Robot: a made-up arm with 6 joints.
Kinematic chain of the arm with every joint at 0, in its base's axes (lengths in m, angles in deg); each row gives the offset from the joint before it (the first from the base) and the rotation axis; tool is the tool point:
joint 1: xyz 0 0 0.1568 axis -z
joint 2: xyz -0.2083 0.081 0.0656 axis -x
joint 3: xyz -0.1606 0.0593 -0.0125 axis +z
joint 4: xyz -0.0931 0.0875 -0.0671 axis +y
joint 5: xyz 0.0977 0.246 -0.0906 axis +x
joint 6: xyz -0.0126 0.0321 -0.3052 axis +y
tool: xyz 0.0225 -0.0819 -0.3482
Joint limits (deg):
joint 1: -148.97..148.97
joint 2: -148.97..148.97
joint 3: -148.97..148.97
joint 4: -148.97..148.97
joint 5: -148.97..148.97
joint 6: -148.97..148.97
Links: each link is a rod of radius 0.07 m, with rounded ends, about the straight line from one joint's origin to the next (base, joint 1, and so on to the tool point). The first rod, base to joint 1, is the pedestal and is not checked.
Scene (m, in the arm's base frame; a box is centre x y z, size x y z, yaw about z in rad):
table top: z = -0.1
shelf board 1: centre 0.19 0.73 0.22 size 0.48 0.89 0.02 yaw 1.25
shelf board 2: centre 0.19 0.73 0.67 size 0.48 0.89 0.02 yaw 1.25
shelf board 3: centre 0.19 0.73 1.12 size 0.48 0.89 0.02 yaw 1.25
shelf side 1: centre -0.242 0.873 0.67 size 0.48 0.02 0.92 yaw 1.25
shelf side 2: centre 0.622 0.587 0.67 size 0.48 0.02 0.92 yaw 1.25
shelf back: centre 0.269 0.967 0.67 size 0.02 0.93 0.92 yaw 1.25
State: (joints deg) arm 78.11 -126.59 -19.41 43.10 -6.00 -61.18
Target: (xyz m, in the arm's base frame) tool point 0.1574 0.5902 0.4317
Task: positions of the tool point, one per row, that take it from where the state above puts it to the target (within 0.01 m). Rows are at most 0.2 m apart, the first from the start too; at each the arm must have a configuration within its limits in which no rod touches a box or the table.
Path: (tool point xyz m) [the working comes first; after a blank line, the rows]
Joints at the target: 109.35 -121.60 -97.33 47.98 -94.64 35.61
Straight joint move there: touches shelf board 2.

1: 0.3761 0.5649 0.9400
2: 0.3361 0.5713 0.9545
3: 0.2700 0.5357 0.9735
4: 0.1962 0.4525 0.9799
5: 0.1301 0.3319 0.9546
6: 0.0799 0.1979 0.8842
7: 0.0453 0.0800 0.7678
8: 0.0007 0.1930 0.7139
9: 0.0049 0.2719 0.6222
10: 0.0296 0.2932 0.5196
11: 0.0473 0.2589 0.4317
12: 0.0792 0.3815 0.4690
13: 0.1172 0.4970 0.4652
14: 0.1574 0.5902 0.4317

